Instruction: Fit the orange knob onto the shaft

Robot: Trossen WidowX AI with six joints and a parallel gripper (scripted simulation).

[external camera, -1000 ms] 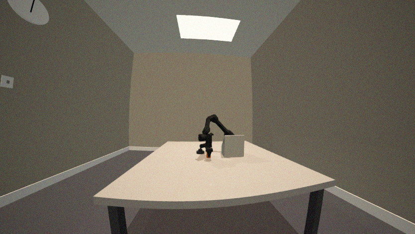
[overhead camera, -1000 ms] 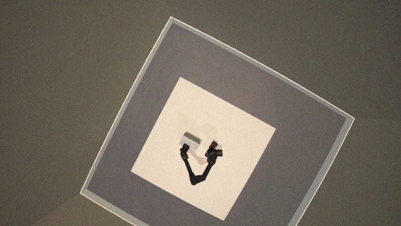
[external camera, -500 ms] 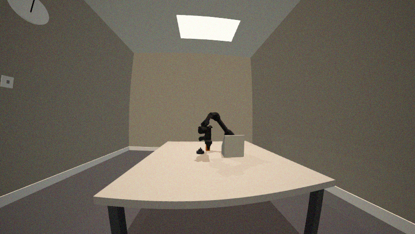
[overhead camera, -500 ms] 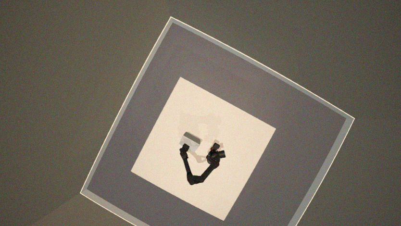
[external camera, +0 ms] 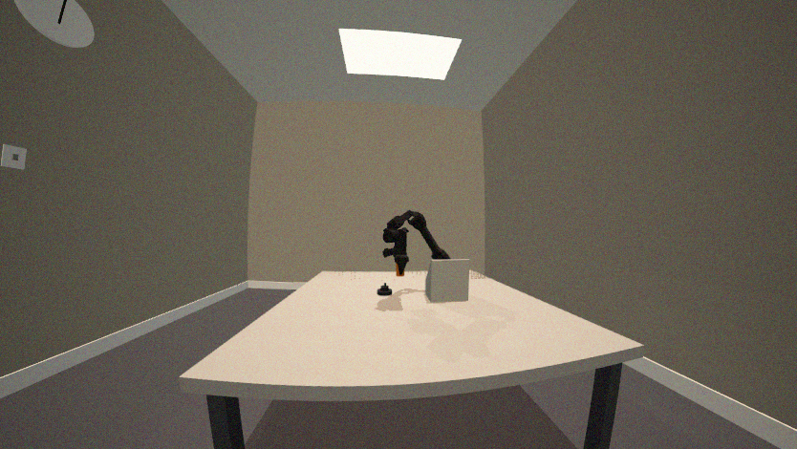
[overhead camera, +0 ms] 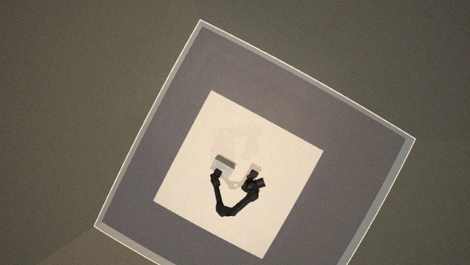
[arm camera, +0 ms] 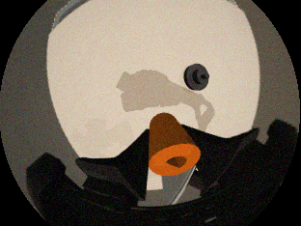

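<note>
My gripper tip is now 80 mm short of the dark round pedestal, 140 mm to the left of it and 110 mm above it. Also, from my gripper tip: orange knob (20 mm above).
</note>
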